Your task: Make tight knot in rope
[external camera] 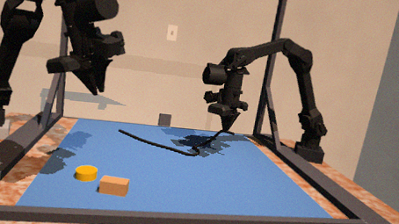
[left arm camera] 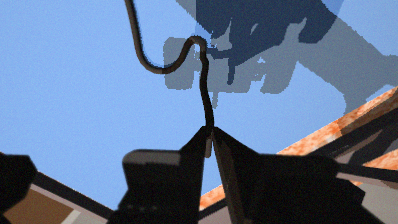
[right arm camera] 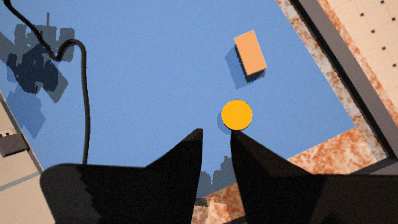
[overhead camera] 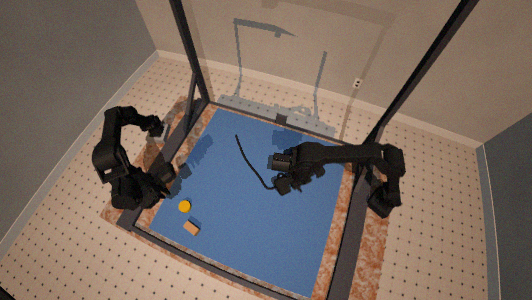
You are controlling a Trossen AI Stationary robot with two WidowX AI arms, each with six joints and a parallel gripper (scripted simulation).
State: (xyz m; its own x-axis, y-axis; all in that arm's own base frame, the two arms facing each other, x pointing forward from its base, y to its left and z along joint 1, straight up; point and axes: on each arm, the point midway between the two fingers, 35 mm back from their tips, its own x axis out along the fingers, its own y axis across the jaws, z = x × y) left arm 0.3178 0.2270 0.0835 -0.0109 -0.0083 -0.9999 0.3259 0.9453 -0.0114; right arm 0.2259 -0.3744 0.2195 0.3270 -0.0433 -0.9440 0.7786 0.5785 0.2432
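My left gripper is now 30 mm short of the blue mat, 170 mm to the left of it and 130 mm above it. The rest, counted from my left hand: yellow disc (220 mm ahead, 420 mm to the right, 110 mm below); orange block (290 mm ahead, 350 mm to the right, 110 mm below).
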